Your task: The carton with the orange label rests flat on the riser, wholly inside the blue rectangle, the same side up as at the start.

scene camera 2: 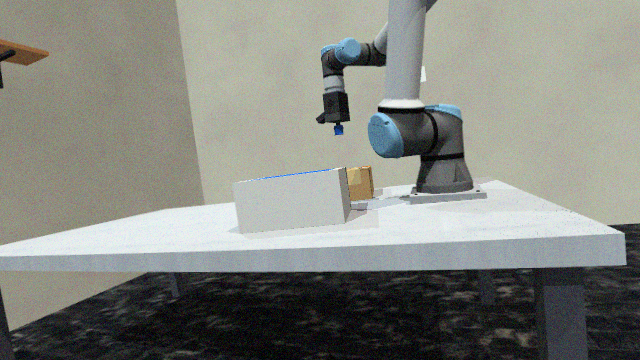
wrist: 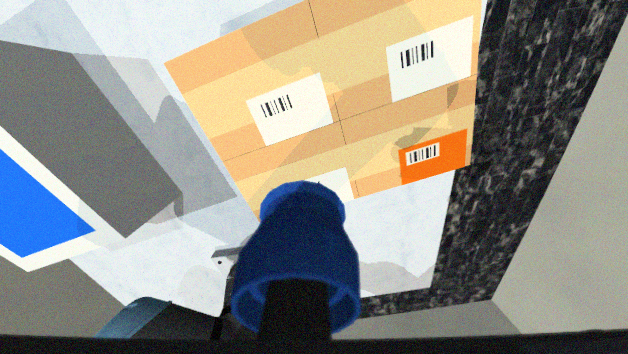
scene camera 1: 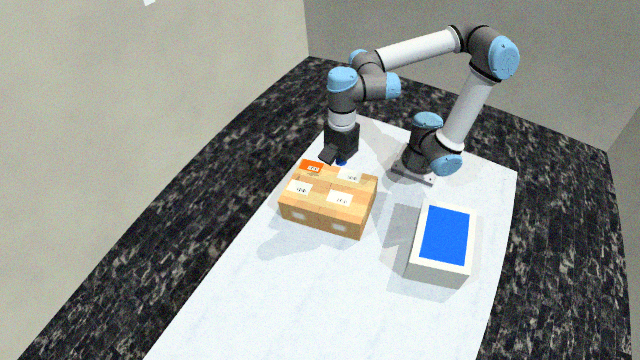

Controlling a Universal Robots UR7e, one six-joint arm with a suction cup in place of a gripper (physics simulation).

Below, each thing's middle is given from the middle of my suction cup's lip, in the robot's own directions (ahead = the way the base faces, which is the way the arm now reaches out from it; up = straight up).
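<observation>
There is the white riser point(scene camera 2: 317, 198), and it sits 50 mm behind my suction cup, 190 mm below it and 390 mm to the left of it.
</observation>
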